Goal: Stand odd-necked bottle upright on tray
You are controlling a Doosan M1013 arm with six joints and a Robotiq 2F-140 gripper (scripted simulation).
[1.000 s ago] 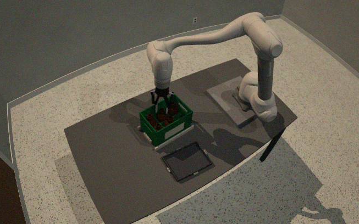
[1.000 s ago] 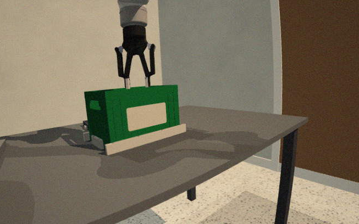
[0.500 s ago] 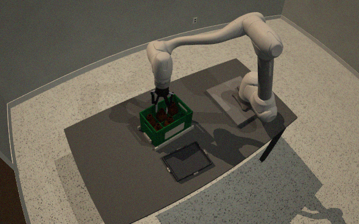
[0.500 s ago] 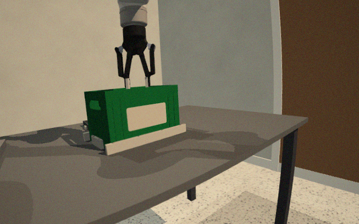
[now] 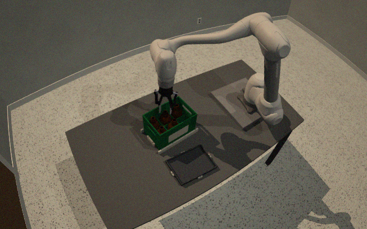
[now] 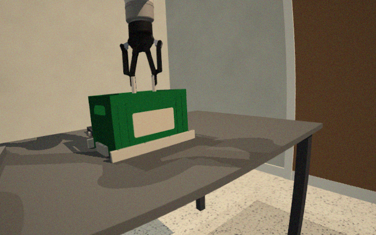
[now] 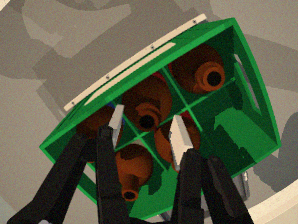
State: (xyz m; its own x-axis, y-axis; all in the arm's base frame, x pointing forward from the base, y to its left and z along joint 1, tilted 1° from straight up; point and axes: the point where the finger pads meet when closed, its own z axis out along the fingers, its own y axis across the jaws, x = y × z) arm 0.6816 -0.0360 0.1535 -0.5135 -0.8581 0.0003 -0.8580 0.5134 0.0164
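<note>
The crate lies 1 cm behind my hand, 4 cm to the left of it and 11 cm below it. From my hand the other things lie so: bottle: 6 cm ahead, 10 cm to the left, 10 cm below; then black tray: 4 cm behind, 32 cm to the left, 18 cm below.
</note>
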